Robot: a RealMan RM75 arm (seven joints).
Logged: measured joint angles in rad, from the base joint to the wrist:
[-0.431 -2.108 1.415 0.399 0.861 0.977 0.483]
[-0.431 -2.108 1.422 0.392 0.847 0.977 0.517]
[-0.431 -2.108 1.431 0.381 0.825 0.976 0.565]
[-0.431 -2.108 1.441 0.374 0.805 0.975 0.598]
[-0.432 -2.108 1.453 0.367 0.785 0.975 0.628]
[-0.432 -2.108 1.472 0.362 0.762 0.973 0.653]
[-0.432 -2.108 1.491 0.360 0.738 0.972 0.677]
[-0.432 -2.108 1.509 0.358 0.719 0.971 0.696]
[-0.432 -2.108 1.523 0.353 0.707 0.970 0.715]
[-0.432 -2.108 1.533 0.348 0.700 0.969 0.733]
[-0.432 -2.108 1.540 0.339 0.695 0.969 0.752]
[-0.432 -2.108 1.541 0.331 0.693 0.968 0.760]
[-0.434 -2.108 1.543 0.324 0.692 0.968 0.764]
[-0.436 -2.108 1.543 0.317 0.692 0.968 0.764]
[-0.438 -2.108 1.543 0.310 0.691 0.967 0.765]
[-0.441 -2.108 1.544 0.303 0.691 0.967 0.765]
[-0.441 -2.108 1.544 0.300 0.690 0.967 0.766]
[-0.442 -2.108 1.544 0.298 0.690 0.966 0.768]
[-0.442 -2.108 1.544 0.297 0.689 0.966 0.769]
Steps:
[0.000 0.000 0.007 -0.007 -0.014 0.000 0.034]
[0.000 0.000 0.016 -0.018 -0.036 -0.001 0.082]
[0.000 0.000 0.026 -0.025 -0.056 -0.002 0.115]
[-0.001 0.000 0.038 -0.032 -0.076 -0.002 0.145]
[-0.001 0.000 0.057 -0.037 -0.099 -0.004 0.170]
[-0.001 0.000 0.076 -0.039 -0.123 -0.005 0.194]
[-0.001 0.000 0.094 -0.041 -0.142 -0.006 0.213]
[-0.001 0.000 0.108 -0.046 -0.154 -0.007 0.232]
[-0.001 0.000 0.118 -0.051 -0.161 -0.008 0.250]
[-0.001 0.000 0.125 -0.060 -0.166 -0.008 0.269]
[-0.001 0.000 0.126 -0.068 -0.168 -0.009 0.277]
[-0.003 0.000 0.128 -0.075 -0.169 -0.009 0.281]
[-0.005 0.000 0.128 -0.082 -0.169 -0.009 0.281]
[-0.007 0.000 0.128 -0.089 -0.170 -0.010 0.282]
[-0.010 0.000 0.129 -0.096 -0.170 -0.010 0.282]
[-0.010 0.000 0.129 -0.099 -0.171 -0.010 0.283]
[-0.011 0.000 0.129 -0.101 -0.171 -0.011 0.285]
[-0.011 0.000 0.129 -0.102 -0.172 -0.011 0.286]

